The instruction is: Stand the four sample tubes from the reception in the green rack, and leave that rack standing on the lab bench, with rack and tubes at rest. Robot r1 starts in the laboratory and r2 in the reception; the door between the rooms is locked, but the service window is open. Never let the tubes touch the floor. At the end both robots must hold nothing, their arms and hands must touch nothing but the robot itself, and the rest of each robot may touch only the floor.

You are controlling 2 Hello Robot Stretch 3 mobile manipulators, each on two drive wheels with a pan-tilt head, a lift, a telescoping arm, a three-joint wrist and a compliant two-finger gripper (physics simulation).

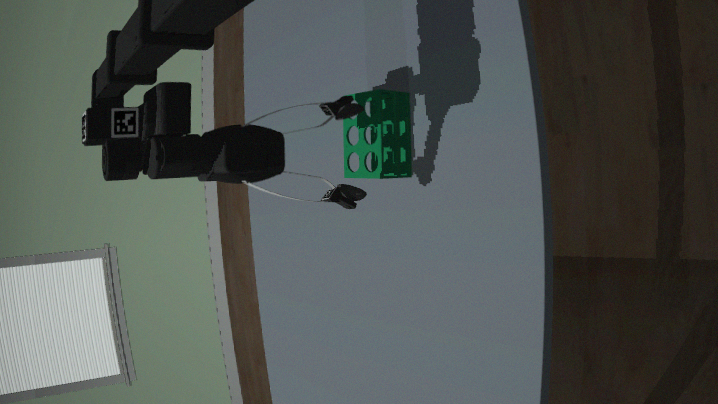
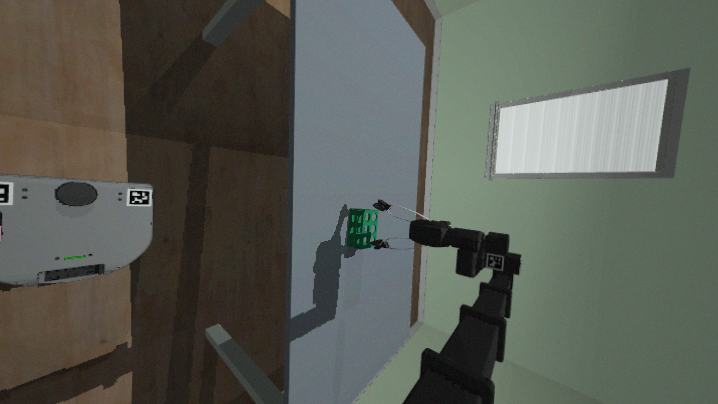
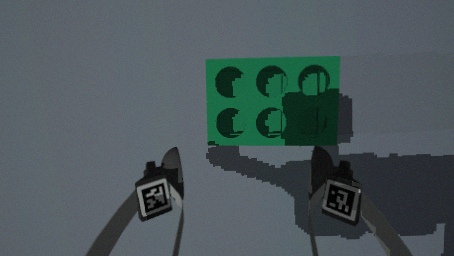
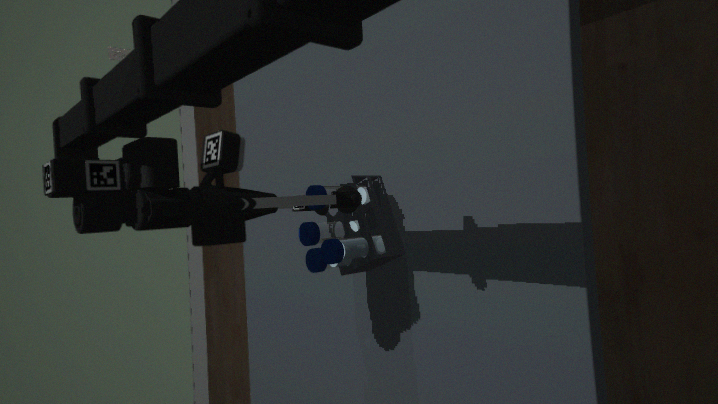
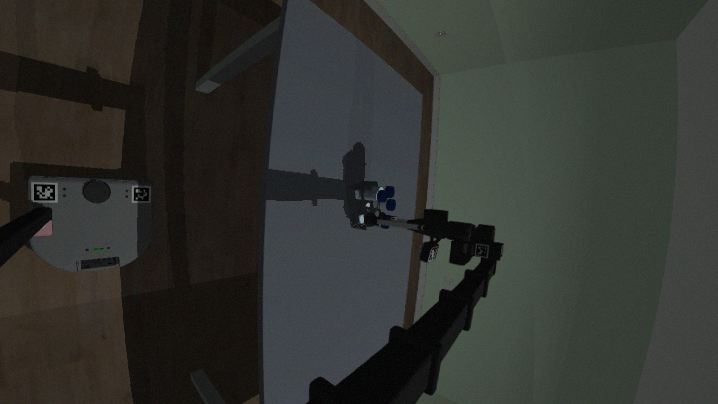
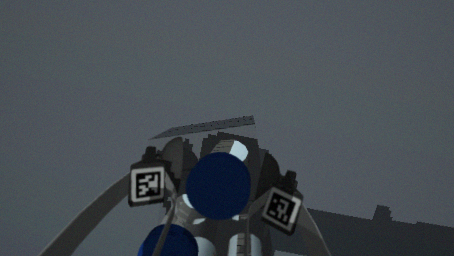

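The green rack (image 1: 362, 148) (image 2: 370, 222) (image 3: 250, 102) stands upright on the lab bench; its six holes hold no tubes. My r1 gripper (image 1: 349, 150) (image 2: 380, 225) (image 3: 246, 162) is open and empty, its fingertips above and beside the rack's long edge. In the reception, four blue-capped tubes stand in a dark rack (image 4: 394, 251) (image 6: 220, 124); caps show at one end (image 4: 316, 196) (image 6: 218, 186), in the middle (image 4: 308, 233), and two at the other end (image 4: 316, 261) (image 4: 332, 251). My r2 gripper (image 4: 335, 202) (image 5: 376, 219) is open, with its fingers on either side of the end tube, below its cap.
The grey lab bench (image 1: 401, 301) (image 2: 351, 100) meets a green wall with a window (image 1: 60, 321) (image 2: 582, 130). The reception table (image 4: 451, 125) (image 5: 321, 281) also has a wooden strip behind it. Each robot's arm reaches in above its table's back edge. Table legs (image 2: 241, 361) (image 5: 235, 57) stand below.
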